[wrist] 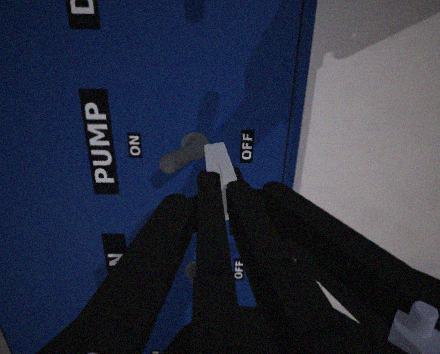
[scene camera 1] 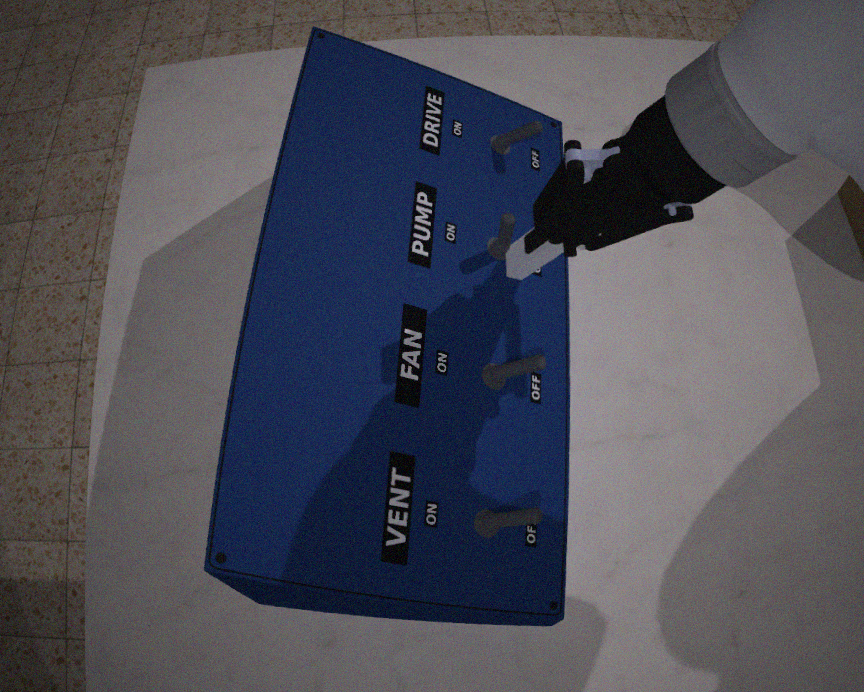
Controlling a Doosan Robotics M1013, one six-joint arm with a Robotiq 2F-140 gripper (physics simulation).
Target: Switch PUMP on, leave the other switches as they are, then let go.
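Frame: origin at the arm's base, x right, y ahead, z up, level; metres.
Seen in the pictures: gripper, between the fingertips: (wrist: 215, 159) (scene camera 1: 513, 264).
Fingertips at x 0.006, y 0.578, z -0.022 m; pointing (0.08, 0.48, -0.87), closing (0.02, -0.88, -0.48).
Pixels of each thing's middle, then the offset from my fingertips to it. "*": a spot on its surface instead. Level surfaces: height alone.
- PUMP lever, middle of its body: (wrist: 183, 155) (scene camera 1: 505, 232) dx +0.012, dy +0.009, dz +0.033 m
- DRIVE lever, a spot on its surface: (scene camera 1: 517, 136) * dx +0.125, dy -0.012, dz +0.027 m
- FAN lever, a spot on its surface: (scene camera 1: 513, 370) * dx -0.112, dy +0.011, dz +0.028 m
- VENT lever, a spot on its surface: (scene camera 1: 508, 519) * dx -0.230, dy +0.021, dz +0.030 m
- PUMP OFF label, a spot on its surface: (wrist: 247, 146) * dx +0.009, dy -0.023, dz -0.011 m
- blue panel, a spot on its surface: (scene camera 1: 324, 216) * dx +0.002, dy +0.155, dz +0.074 m
- pale marble table, height of its surface: dz -0.086 m
The PUMP lever (scene camera 1: 503, 234) (wrist: 182, 153) tilts toward its ON label (wrist: 134, 145) in the wrist view; in the scene view it points differently from the other levers. The DRIVE lever (scene camera 1: 517, 136), FAN lever (scene camera 1: 513, 370) and VENT lever (scene camera 1: 508, 519) lean toward OFF. My gripper (scene camera 1: 514, 265) (wrist: 215, 159) is shut and empty. Its pale fingertips are close beside the PUMP lever, on its OFF side; whether they touch it I cannot tell. The PUMP OFF label (wrist: 247, 146) shows in the wrist view and is mostly hidden by the fingers in the scene view.
The blue panel (scene camera 1: 324, 216) (wrist: 45, 200) lies tilted on a pale marble table (scene camera 1: 649, 432) (wrist: 370, 150). The DRIVE lever is above the gripper in the scene view, and the FAN lever is below it. The arm reaches in from the upper right and casts a shadow across the panel.
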